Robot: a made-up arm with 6 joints.
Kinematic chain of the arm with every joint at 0, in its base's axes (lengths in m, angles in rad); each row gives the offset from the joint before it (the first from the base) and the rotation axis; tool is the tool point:
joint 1: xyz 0 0 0.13 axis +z
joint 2: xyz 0 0 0 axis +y
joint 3: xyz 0 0 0.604 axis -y
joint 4: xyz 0 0 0 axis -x
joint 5: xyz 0.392 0 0 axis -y
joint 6: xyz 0 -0.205 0 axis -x
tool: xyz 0 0 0
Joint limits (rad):
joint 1: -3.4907..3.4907
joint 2: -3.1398..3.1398
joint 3: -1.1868..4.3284
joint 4: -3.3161..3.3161
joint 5: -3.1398..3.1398
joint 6: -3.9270..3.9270
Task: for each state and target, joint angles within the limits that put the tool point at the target. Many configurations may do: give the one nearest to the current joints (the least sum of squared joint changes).
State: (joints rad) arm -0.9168 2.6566 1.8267 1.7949 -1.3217 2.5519
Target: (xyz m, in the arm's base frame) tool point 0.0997 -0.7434 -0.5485
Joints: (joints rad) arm -1.4582 2.5267 1.6140 1.6465 -1.3217 2.5519
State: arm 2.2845 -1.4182 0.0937 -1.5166 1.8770 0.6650
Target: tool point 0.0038 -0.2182 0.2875
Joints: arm 1.8273 -1.6438 -0.6987 -1.8257 1.8770 0.6650
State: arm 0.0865 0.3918 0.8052 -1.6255 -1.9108 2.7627
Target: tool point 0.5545 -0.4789 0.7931
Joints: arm -0.6666 0.5519 1.3722 -1.4066 -1.9108 2.7627
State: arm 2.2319 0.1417 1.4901 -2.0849 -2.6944 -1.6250
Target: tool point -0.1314 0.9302 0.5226
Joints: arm 1.6385 0.9870 1.5822 -1.9096 -2.6944 -1.6250
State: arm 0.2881 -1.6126 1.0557 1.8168 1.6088 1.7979
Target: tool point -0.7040 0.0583 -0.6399
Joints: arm -0.0282 -2.3727 1.1607 1.7594 1.6088 1.7979
